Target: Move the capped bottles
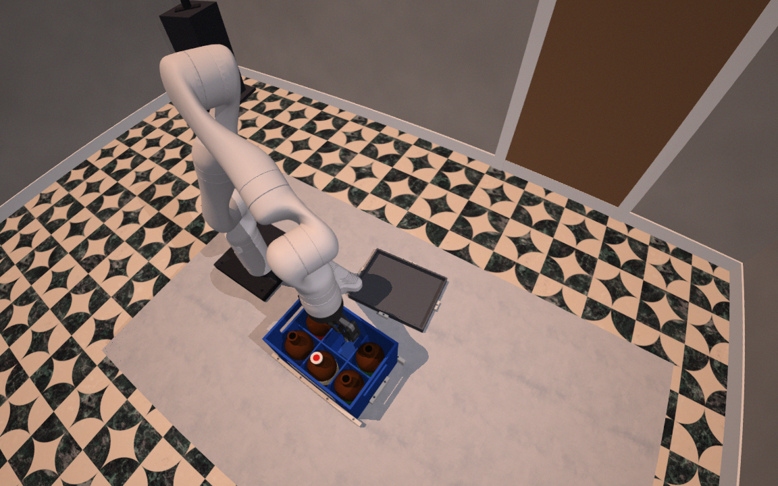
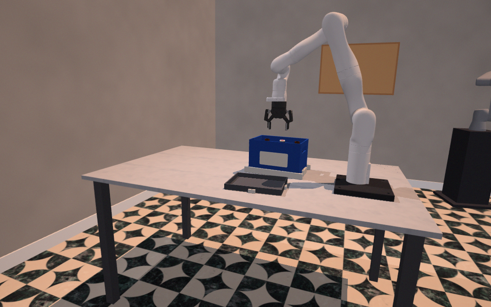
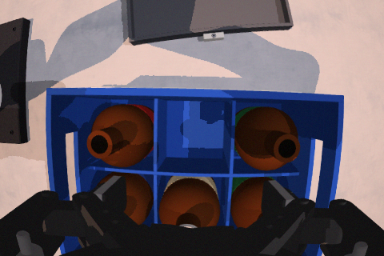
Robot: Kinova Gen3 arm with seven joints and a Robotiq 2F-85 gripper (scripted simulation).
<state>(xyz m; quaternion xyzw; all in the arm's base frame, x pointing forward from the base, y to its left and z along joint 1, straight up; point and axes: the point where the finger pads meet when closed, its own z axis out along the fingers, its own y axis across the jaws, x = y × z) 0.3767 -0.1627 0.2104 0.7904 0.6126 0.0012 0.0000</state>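
My gripper is now 2 cm past the brown capped bottle, 7 cm to the left of it and 15 cm above it. Round my hand: dark tray (7 cm ahead, 25 cm to the left, 22 cm below); blue crate (1 cm behind, 2 cm to the right, 15 cm below).
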